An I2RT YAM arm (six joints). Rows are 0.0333 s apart.
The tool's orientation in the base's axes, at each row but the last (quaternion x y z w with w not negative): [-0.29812, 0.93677, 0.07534, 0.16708]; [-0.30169, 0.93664, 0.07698, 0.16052]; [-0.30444, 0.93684, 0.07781, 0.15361]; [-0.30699, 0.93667, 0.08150, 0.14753]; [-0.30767, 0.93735, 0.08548, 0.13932]
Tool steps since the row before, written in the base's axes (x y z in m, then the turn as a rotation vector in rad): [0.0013, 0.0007, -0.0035, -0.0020, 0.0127, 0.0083]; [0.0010, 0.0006, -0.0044, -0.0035, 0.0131, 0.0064]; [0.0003, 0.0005, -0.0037, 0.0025, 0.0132, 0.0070]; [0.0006, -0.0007, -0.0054, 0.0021, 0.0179, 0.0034]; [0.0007, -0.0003, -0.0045, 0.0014, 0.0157, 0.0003]
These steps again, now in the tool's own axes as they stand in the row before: [-0.0001, -0.0003, 0.0038, -0.0082, 0.0118, -0.0052]; [0.0004, -0.0003, 0.0045, -0.0066, 0.0129, -0.0037]; [0.0007, 0.0000, 0.0037, -0.0115, 0.0095, -0.0028]; [0.0017, -0.0013, 0.0051, -0.0126, 0.0132, 0.0016]; [0.0010, -0.0010, 0.0043, -0.0099, 0.0117, 0.0039]
